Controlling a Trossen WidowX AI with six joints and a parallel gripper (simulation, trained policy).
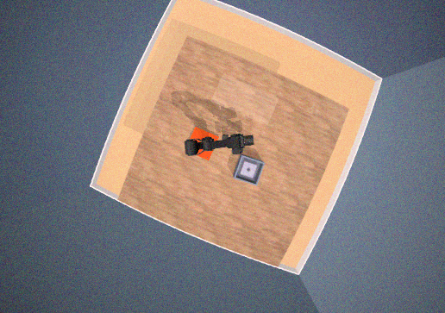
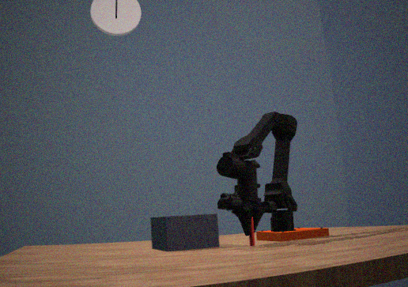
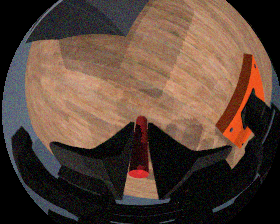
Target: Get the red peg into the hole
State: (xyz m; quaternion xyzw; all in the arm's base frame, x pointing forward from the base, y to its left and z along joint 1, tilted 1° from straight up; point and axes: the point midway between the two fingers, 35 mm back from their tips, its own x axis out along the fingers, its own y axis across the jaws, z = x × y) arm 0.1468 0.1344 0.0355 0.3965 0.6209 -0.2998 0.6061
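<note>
My gripper tip is now 170 mm short of the pale plate, 130 mm to the left of it and 20 mm below it. The rest, counted from my gripper tip: red peg (10 mm behind, 10 mm to the left, 10 mm above); grey box (170 mm ahead, 130 mm to the right).
</note>
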